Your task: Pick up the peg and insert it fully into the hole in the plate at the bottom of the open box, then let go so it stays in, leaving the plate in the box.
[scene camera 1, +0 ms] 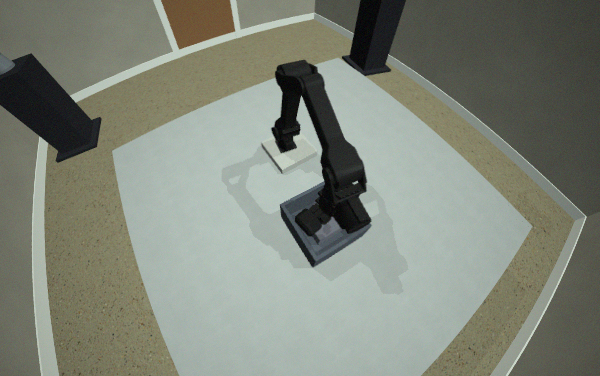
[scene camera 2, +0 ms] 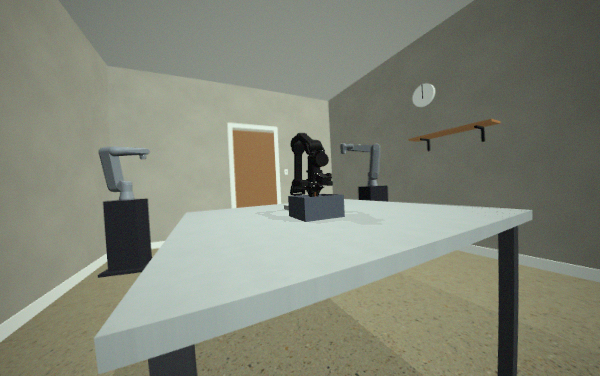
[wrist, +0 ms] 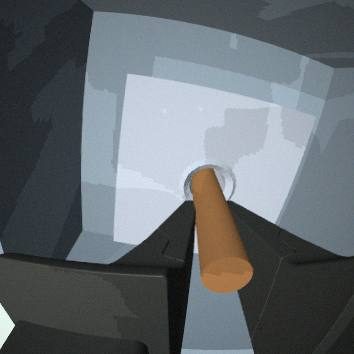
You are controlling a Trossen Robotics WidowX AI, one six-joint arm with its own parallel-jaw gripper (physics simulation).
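Frame: origin at the arm's base, x ahead, y left, z up, level; metres.
Where they show: gripper, fingertip midpoint: [scene camera 1: 323,217] [wrist: 206,209]; arm's base, origin of the base link: [scene camera 1: 285,144].
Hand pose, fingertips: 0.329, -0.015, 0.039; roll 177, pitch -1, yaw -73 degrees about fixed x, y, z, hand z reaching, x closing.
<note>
Each offset is from my fingertips to the top centre of the thing, as dx, dy, dz. "pt": to the spot under its first point. Level surfaces: height alone.
My gripper [wrist: 206,209] is shut on the peg and is down inside the open box. The orange-brown peg @[+0.006, +0.002, +0.046] [wrist: 220,235] stands between the fingers in the wrist view, its lower end over or at the hole @[pt +0.012, -0.009, -0.008] [wrist: 231,184] in the plate. Whether the tip is inside the hole cannot be told. The pale plate @[+0.007, +0.001, -0.008] [wrist: 155,135] [scene camera 1: 327,230] lies on the bottom of the box. The blue-grey open box @[+0.007, +0.001, +0.029] [scene camera 1: 299,245] [scene camera 2: 324,209] [wrist: 97,150] stands on the table. In the scene camera 1 view the arm hides the peg and part of the plate.
The box walls rise around the gripper. The black arm [scene camera 1: 325,115] [scene camera 2: 298,165] stands on a white base slab [scene camera 1: 285,162] behind the box, on the pale table @[dz -0.068] [scene camera 1: 200,300] [scene camera 2: 250,250]. Dark pedestals [scene camera 1: 50,107] [scene camera 1: 375,37] stand beyond the table's edges.
</note>
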